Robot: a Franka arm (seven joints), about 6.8 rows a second.
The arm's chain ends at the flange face. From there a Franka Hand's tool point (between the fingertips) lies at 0.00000 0.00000 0.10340 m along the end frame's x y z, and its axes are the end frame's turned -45 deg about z.
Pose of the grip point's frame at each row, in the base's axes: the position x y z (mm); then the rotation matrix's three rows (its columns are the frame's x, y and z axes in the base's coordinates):
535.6 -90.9 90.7; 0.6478 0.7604 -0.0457; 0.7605 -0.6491 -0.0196; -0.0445 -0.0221 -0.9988
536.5 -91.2 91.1; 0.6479 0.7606 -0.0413; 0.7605 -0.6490 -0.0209; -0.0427 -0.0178 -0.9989
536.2 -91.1 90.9; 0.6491 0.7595 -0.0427; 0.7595 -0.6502 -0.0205; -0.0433 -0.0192 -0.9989
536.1 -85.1 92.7; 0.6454 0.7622 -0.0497; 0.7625 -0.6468 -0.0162; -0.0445 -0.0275 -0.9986
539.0 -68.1 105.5; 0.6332 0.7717 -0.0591; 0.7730 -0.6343 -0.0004; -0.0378 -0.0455 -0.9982
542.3 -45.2 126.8; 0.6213 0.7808 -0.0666; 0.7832 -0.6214 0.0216; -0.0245 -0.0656 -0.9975
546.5 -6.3 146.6; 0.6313 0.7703 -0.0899; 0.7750 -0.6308 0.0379; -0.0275 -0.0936 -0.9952
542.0 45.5 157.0; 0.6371 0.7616 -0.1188; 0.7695 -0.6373 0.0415; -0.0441 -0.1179 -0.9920
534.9 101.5 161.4; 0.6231 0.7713 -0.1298; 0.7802 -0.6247 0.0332; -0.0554 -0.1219 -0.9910
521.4 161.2 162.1; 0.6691 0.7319 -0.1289; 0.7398 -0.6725 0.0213; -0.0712 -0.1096 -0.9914
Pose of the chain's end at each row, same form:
540.3 -88.9 194.0; 0.9957 0.0796 -0.0457; 0.0788 -0.9967 -0.0196; -0.0471 0.0158 -0.9988
540.8 -89.0 194.4; 0.9960 0.0797 -0.0413; 0.0788 -0.9967 -0.0209; -0.0428 0.0176 -0.9989
540.6 -89.0 194.2; 0.9960 0.0781 -0.0427; 0.0773 -0.9968 -0.0205; -0.0442 0.0170 -0.9989
541.2 -83.4 196.0; 0.9953 0.0826 -0.0497; 0.0818 -0.9965 -0.0162; -0.0509 0.0120 -0.9986
545.1 -68.1 208.7; 0.9934 0.0979 -0.0591; 0.0981 -0.9951 -0.0004; -0.0589 -0.0054 -0.9982
549.2 -47.4 229.9; 0.9914 0.1128 -0.0666; 0.1144 -0.9932 0.0216; -0.0637 -0.0291 -0.9975
555.8 -10.2 249.5; 0.9911 0.0983 -0.0899; 0.1020 -0.9941 0.0379; -0.0856 -0.0467 -0.9952
554.3 41.2 259.6; 0.9890 0.0880 -0.1188; 0.0935 -0.9948 0.0415; -0.1146 -0.0522 -0.9920
548.3 98.1 263.9; 0.9860 0.1048 -0.1298; 0.1100 -0.9934 0.0332; -0.1254 -0.0470 -0.9910
534.7 159.0 264.6; 0.9907 0.0444 -0.1289; 0.0476 -0.9986 0.0213; -0.1278 -0.0272 -0.9914

